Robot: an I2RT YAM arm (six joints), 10 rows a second.
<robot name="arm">
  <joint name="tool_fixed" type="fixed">
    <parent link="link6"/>
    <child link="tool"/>
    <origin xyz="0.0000 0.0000 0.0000" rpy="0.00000 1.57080 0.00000"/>
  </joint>
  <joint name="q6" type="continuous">
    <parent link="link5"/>
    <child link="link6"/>
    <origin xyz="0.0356 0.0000 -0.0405"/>
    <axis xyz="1 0 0"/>
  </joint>
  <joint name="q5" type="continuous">
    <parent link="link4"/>
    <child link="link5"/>
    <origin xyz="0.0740 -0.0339 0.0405"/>
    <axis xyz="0 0 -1"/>
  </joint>
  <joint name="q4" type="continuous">
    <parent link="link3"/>
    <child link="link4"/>
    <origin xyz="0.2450 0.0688 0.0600"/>
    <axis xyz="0 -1 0"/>
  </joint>
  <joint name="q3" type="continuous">
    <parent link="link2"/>
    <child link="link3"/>
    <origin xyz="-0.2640 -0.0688 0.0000"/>
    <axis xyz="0 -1 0"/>
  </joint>
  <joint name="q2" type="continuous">
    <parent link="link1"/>
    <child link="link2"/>
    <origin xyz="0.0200 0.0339 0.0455"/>
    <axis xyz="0 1 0"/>
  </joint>
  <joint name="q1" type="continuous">
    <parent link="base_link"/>
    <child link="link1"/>
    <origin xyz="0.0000 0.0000 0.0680"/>
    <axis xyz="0 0 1"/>
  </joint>
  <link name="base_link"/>
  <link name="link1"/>
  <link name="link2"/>
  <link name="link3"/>
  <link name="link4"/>
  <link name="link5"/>
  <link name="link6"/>
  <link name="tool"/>
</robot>
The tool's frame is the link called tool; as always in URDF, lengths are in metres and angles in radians. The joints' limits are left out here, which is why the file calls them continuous.
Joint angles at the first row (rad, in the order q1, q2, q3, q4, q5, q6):
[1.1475, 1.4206, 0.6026, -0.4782, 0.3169, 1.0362]
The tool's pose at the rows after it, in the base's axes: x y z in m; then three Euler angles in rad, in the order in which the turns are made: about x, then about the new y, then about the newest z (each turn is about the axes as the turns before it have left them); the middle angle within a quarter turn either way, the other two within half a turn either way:
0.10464, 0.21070, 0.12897, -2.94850, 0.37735, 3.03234
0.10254, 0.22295, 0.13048, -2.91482, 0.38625, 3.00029
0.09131, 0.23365, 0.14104, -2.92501, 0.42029, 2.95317
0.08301, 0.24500, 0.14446, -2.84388, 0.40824, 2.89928
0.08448, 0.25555, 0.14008, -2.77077, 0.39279, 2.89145
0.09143, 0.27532, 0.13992, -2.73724, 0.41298, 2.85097
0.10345, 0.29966, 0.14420, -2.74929, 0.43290, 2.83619
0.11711, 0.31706, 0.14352, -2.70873, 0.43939, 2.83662
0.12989, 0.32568, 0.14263, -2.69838, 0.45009, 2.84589
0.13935, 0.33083, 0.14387, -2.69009, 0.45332, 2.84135
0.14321, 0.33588, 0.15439, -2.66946, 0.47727, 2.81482
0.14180, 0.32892, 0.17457, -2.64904, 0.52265, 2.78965
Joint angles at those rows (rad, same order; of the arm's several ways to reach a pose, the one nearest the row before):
[1.1497, 1.4693, 0.6182, -0.3887, 0.2665, 1.0327]
[1.1787, 1.4984, 0.6465, -0.3621, 0.2719, 1.0326]
[1.2442, 1.4989, 0.6972, -0.4278, 0.3294, 1.0448]
[1.2862, 1.5034, 0.7078, -0.3762, 0.3104, 1.0427]
[1.2878, 1.5374, 0.7071, -0.2789, 0.2776, 1.0466]
[1.2850, 1.6087, 0.7685, -0.2316, 0.2874, 1.0065]
[1.2719, 1.6965, 0.8854, -0.2625, 0.3034, 0.9763]
[1.2467, 1.7611, 0.9487, -0.2158, 0.2863, 0.9597]
[1.2193, 1.8022, 0.9913, -0.1979, 0.2791, 0.9456]
[1.1984, 1.8249, 1.0234, -0.1939, 0.2685, 0.9242]
[1.1950, 1.8198, 1.0573, -0.2056, 0.2828, 0.8967]
[1.1950, 1.7531, 1.0534, -0.2346, 0.3193, 0.8713]

